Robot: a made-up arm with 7 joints.
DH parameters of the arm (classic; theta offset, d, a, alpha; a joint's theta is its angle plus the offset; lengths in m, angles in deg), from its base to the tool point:
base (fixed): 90 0.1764 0 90
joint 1: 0 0.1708 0.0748 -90
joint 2: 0 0.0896 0.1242 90
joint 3: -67.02 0 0.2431 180
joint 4: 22.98 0.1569 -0.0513 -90
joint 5: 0 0.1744 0.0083 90
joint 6: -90 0.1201 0.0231 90
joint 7: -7.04 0 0.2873 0
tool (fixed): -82.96 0.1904 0 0
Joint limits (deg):
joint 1: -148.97..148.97
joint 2: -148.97..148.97
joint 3: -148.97..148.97
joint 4: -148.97..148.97
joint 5: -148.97..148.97
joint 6: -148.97..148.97
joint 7: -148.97..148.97
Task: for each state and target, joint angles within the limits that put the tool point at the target. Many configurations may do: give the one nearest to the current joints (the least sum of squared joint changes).
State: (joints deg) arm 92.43 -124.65 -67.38 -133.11 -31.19 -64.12 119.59
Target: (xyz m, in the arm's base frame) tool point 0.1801 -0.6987 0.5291
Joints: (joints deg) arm 126.73 -141.95 -92.72 -101.78 -40.85 -51.80 101.74
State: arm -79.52 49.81 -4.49 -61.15 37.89 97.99 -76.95
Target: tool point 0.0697 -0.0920 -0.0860
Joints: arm -80.07 47.16 -1.86 -61.51 33.78 103.48 -68.98
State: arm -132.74 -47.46 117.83 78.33 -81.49 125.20 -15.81
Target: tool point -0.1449 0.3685 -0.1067
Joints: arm -108.80 -38.36 110.93 69.41 -137.96 126.73 12.85
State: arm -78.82 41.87 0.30 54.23 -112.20 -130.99 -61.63
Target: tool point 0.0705 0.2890 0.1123
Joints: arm -91.01 37.11 -7.91 70.55 -103.75 -120.80 -37.67
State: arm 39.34 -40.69 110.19 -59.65 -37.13 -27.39 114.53
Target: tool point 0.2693 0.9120 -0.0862
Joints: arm -14.53 -36.85 96.81 -88.53 -29.71 -40.29 130.08
